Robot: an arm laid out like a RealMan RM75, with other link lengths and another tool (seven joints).
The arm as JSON. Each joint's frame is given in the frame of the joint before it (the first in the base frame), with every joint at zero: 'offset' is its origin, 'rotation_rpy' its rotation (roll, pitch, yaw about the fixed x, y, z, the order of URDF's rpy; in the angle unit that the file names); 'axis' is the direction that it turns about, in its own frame. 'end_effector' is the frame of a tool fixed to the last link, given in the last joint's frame.
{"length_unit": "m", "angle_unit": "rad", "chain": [
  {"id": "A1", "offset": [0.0, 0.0, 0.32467], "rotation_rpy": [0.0, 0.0, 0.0], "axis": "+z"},
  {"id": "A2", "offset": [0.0, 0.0, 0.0], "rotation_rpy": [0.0, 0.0, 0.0], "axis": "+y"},
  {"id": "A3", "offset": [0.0, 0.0, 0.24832], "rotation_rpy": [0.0, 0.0, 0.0], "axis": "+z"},
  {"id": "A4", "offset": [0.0, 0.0, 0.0], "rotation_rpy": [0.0, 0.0, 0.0], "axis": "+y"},
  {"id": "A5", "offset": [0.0, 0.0, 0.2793], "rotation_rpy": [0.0, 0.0, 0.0], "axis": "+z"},
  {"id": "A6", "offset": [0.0, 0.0, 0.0], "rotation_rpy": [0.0, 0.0, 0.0], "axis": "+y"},
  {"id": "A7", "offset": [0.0, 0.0, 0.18], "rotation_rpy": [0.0, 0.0, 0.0], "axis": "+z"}
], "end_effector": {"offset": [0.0, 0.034, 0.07], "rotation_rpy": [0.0, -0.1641, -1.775]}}
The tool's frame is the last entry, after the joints.
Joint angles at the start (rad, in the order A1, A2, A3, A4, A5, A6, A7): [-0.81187, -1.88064, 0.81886, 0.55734, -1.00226, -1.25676, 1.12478]
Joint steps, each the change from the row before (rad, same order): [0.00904, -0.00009, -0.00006, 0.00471, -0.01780, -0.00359, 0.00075]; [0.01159, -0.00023, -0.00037, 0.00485, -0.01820, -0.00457, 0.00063]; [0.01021, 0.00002, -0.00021, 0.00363, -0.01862, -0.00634, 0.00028]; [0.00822, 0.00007, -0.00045, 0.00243, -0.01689, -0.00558, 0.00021]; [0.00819, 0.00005, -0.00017, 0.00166, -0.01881, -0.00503, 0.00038]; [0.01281, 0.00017, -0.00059, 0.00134, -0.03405, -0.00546, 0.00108]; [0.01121, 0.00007, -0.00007, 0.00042, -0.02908, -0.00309, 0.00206]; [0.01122, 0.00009, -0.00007, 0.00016, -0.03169, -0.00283, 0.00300]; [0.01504, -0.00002, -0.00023, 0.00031, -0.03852, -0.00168, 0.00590]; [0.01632, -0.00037, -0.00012, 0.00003, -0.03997, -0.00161, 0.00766]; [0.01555, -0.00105, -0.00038, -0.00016, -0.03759, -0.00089, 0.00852]
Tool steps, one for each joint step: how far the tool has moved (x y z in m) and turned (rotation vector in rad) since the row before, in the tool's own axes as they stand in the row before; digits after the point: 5 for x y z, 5 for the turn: [-0.00068, 0.00066, -0.00207, -0.01369, -0.00817, -0.00693]; [-0.00016, -0.00036, -0.00261, -0.01381, -0.00814, -0.00940]; [-0.00090, -0.00024, -0.00235, -0.01270, -0.01040, -0.00948]; [-0.00106, 0.00008, -0.00193, -0.01164, -0.00989, -0.00836]; [-0.00120, 0.00030, -0.00184, -0.01304, -0.01070, -0.00888]; [-0.00192, 0.00157, -0.00295, -0.02559, -0.01753, -0.01479]; [-0.00119, 0.00123, -0.00256, -0.02221, -0.01355, -0.01188]; [-0.00146, 0.00182, -0.00268, -0.02449, -0.01463, -0.01130]; [-0.00095, 0.00210, -0.00382, -0.03110, -0.01530, -0.01218]; [-0.00071, 0.00191, -0.00423, -0.03241, -0.01510, -0.01174]; [-0.00052, 0.00179, -0.00403, -0.03122, -0.01354, -0.01013]
